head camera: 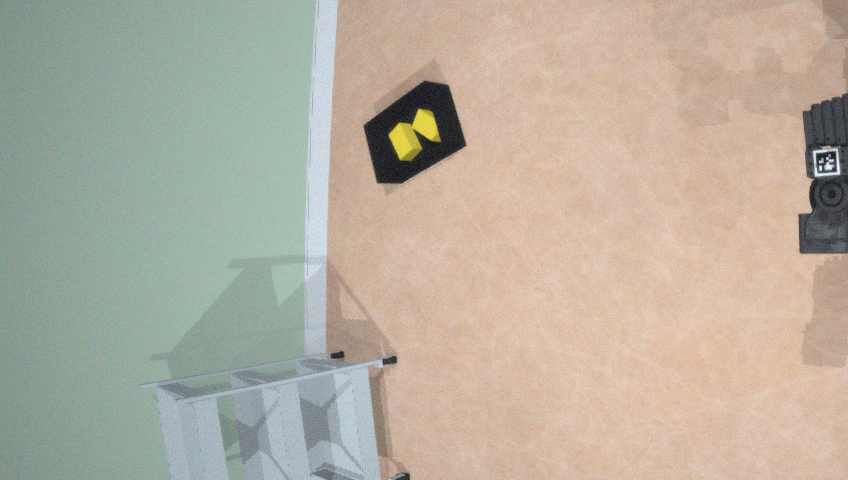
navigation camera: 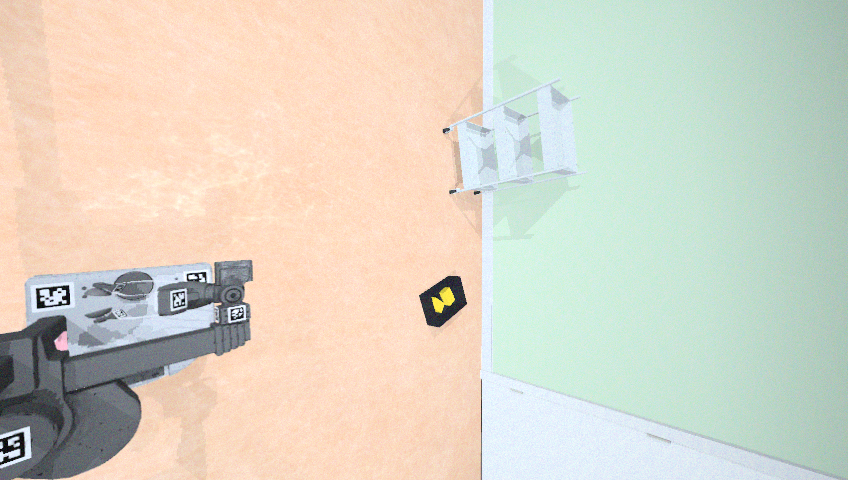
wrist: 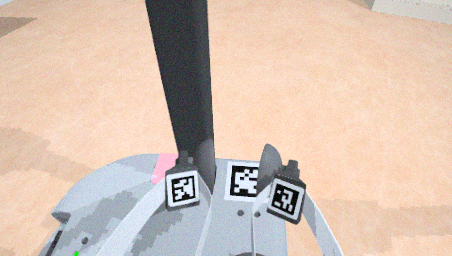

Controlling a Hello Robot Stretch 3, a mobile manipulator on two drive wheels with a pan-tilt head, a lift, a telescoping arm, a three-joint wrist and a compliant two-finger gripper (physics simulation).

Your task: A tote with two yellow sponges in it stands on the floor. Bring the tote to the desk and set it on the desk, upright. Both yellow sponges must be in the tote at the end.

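Places are measured from the robot's base along level axes (x right, y ahead, z up), in millimetres.
Pixels of known places: gripper, fingertip midpoint: (navigation camera: 87,303) (wrist: 237,160); robot's base, link origin: (navigation camera: 134,284).
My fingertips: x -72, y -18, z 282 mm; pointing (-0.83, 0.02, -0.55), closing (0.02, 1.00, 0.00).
Ahead of a thing's pixels: the offset from my fingertips to its middle.
The black tote {dx +1437, dy -287, dz -232 mm} (head camera: 451,133) (navigation camera: 458,286) stands upright on the floor close to the green wall. Two yellow sponges lie in it. One sponge {dx +1496, dy -276, dz -257 mm} (head camera: 404,142) (navigation camera: 446,295) is on the wall side, and the other sponge {dx +1380, dy -308, dz -257 mm} (head camera: 426,123) (navigation camera: 437,305) is beside it. My gripper (navigation camera: 99,302) (wrist: 237,160) is folded back above my own base, far from the tote. Its fingertips are apart with nothing between them. In the head view part of my wrist shows at the right edge. I cannot make out the desk in these views.
A step ladder (head camera: 365,410) (navigation camera: 559,130) stands against the green wall (head camera: 148,148) (navigation camera: 684,178), a little along from the tote. White furniture with handle-like marks (navigation camera: 595,440) stands at the bottom right in the navigation view. A pale object (wrist: 415,10) shows at the wrist view's top right.
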